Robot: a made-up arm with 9 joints. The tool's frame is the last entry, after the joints. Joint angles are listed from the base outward. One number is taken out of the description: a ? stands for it. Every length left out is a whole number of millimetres.
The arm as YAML. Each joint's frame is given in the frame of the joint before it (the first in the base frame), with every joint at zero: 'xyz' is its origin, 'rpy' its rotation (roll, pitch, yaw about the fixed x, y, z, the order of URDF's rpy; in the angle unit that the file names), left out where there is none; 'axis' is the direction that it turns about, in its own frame. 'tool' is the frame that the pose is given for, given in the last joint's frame.
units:
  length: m
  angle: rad
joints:
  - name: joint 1
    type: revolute
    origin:
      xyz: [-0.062, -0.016, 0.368]
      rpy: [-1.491, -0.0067, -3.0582]
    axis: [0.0, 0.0, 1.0]
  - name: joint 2
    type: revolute
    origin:
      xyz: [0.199, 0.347, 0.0]
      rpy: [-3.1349, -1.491, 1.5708]
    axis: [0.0, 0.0, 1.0]
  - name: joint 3
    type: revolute
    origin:
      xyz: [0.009, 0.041, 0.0]
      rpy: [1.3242, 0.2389, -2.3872]
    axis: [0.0, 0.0, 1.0]
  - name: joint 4
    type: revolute
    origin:
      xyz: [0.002, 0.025, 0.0]
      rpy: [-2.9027, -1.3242, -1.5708]
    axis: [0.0, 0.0, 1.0]
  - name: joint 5
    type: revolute
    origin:
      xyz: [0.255, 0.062, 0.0]
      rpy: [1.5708, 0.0, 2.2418]
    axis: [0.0, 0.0, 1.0]
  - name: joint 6
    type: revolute
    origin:
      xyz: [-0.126, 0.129, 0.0]
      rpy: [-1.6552, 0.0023, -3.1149]
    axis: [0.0, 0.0, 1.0]
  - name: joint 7
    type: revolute
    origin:
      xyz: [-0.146, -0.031, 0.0]
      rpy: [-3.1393, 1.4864, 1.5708]
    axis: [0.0, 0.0, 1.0]
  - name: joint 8
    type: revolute
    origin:
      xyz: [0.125, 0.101, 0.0]
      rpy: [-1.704, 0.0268, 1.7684]
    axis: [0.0, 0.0, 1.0]
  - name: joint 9
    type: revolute
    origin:
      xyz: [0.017, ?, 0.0]
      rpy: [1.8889, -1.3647, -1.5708]
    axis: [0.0, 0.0, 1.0]
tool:
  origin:
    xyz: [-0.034, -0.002, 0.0]
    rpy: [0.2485, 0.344, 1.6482]
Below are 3 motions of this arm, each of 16 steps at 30 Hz.
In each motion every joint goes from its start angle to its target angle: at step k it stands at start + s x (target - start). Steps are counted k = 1, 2, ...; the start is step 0. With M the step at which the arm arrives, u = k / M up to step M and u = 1 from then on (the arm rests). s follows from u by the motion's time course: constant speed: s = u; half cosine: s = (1 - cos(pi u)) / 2; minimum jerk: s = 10 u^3 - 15 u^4 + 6 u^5.
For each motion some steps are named. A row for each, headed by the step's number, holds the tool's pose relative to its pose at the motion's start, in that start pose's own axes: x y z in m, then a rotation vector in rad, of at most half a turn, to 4 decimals.
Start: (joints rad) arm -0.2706 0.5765 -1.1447 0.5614 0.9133 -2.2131 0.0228 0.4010 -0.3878
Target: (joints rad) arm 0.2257 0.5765 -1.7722 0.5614 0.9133 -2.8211 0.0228 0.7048 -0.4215
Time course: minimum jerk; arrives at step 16
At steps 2, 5, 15, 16:
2: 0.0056 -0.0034 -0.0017 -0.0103 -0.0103 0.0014
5: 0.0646 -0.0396 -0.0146 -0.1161 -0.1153 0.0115
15: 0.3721 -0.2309 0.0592 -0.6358 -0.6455 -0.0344
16: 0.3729 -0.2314 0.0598 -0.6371 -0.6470 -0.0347

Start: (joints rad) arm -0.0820 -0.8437 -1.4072 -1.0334 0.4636 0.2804 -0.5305 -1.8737 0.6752
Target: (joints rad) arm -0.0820 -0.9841 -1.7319 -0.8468 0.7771 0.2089 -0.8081 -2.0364 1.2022
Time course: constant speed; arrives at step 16
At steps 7, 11, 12, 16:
7: -0.0423 0.0884 -0.0280 0.0646 0.2124 0.3779
11: -0.0740 0.1360 -0.0379 0.1035 0.3146 0.6066
12: -0.0827 0.1474 -0.0397 0.1134 0.3380 0.6650
16: -0.1198 0.1904 -0.0446 0.1530 0.4232 0.9023

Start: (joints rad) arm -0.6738 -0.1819 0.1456 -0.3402 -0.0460 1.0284 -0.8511 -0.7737 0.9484
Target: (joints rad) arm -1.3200 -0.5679 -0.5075 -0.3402 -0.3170 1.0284 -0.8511 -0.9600 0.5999
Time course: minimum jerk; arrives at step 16
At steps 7, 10, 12, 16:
7: 0.1672 0.0299 0.1433 0.2708 -0.1947 -0.3579
10: 0.3024 -0.0056 0.2598 0.4683 -0.4287 -0.6818
12: 0.3561 -0.0390 0.3137 0.5507 -0.5718 -0.8371
16: 0.3823 -0.0618 0.3446 0.5944 -0.6668 -0.9257

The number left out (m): 0.139
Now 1 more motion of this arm.
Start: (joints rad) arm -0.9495 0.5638 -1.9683 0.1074 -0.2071 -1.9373 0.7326 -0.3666 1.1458
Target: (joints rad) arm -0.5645 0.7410 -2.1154 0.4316 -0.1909 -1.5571 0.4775 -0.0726 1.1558
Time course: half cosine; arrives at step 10
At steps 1, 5, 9, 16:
1: 0.0063 0.0052 -0.0052 -0.0072 0.0010 0.0029
5: 0.1079 0.1054 -0.1280 -0.1376 0.0190 0.0620
9: 0.1629 0.1988 -0.2824 -0.2503 0.0349 0.1232
16: 0.1643 0.2033 -0.2909 -0.2557 0.0356 0.1263

